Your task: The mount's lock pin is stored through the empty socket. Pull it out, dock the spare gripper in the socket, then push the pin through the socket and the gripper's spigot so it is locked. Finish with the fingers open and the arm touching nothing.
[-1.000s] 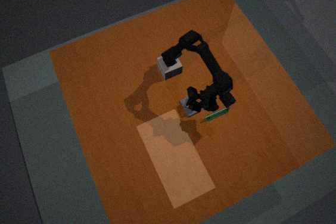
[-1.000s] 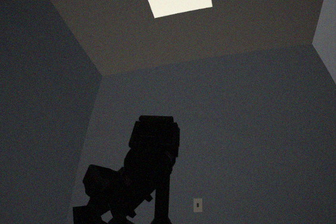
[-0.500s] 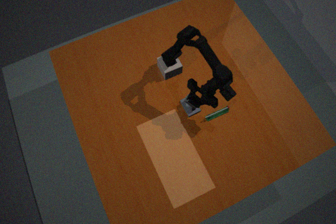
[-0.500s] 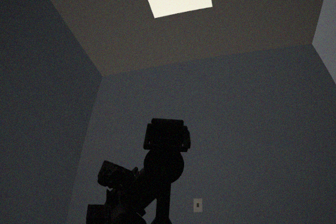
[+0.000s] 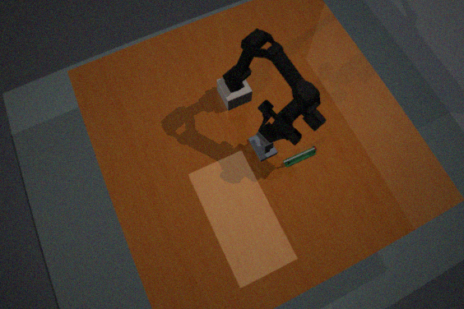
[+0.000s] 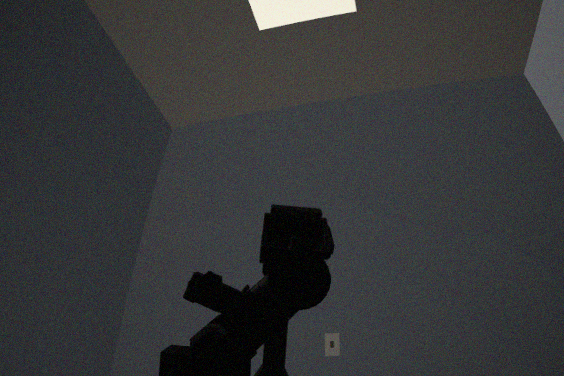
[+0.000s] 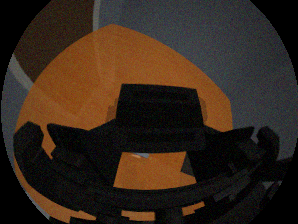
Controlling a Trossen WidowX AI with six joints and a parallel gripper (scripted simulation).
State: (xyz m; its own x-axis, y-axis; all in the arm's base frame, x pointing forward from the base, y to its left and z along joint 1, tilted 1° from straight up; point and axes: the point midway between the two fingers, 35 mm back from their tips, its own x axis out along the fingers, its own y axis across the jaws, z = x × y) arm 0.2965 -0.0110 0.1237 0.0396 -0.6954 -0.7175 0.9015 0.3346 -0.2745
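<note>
The flat green strip is 90 mm ahead of my gripper tip, 140 mm to the left of it and 170 mm below it. Also, from my gripper tip: spare gripper: 10 mm behind, 10 mm to the left; grey mount: 10 mm behind, 30 mm to the left, 140 mm below.
</note>
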